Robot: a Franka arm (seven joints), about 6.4 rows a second.
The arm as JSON. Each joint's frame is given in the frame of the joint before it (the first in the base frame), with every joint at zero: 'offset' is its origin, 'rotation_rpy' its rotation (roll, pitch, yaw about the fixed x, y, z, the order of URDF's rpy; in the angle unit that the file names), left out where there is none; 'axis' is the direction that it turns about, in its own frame. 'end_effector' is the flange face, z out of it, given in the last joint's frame.
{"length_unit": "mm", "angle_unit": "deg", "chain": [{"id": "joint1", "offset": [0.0, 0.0, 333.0], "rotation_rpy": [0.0, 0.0, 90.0], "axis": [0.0, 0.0, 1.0]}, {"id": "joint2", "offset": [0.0, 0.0, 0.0], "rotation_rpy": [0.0, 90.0, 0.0], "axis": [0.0, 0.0, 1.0]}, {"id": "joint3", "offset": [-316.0, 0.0, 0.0], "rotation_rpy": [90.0, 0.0, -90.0], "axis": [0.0, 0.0, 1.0]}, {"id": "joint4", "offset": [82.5, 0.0, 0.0], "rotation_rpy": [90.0, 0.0, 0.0], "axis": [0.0, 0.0, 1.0]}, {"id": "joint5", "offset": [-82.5, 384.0, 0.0], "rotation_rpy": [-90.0, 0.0, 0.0], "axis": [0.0, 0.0, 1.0]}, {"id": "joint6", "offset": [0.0, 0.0, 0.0], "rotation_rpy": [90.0, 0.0, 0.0], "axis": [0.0, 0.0, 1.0]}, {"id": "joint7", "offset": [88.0, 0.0, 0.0], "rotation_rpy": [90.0, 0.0, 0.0], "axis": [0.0, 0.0, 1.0]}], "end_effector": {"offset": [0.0, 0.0, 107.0]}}
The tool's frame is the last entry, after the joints.
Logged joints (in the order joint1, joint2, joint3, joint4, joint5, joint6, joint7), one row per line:
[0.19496, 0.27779, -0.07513, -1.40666, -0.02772, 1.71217, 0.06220]
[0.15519, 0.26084, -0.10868, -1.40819, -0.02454, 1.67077, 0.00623]
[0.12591, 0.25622, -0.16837, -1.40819, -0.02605, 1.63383, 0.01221]
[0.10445, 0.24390, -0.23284, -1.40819, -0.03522, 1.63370, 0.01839]
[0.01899, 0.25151, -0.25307, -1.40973, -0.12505, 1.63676, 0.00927]
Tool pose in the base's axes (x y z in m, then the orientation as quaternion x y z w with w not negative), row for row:
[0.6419, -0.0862, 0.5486, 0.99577, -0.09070, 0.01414, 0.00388]
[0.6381, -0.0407, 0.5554, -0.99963, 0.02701, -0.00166, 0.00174]
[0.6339, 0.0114, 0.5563, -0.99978, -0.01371, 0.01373, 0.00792]
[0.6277, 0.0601, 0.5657, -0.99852, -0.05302, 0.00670, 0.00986]
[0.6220, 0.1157, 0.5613, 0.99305, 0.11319, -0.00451, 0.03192]
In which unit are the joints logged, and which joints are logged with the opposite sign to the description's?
The joints are logged in radians. Opposite sign: joint1, joint3.
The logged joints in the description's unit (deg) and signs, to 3 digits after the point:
[-11.170, 15.916, 4.305, -80.596, -1.588, 98.100, 3.564]
[-8.892, 14.945, 6.227, -80.683, -1.406, 95.728, 0.357]
[-7.214, 14.680, 9.647, -80.683, -1.493, 93.612, 0.700]
[-5.985, 13.974, 13.341, -80.683, -2.018, 93.604, 1.054]
[-1.088, 14.410, 14.500, -80.772, -7.165, 93.779, 0.531]

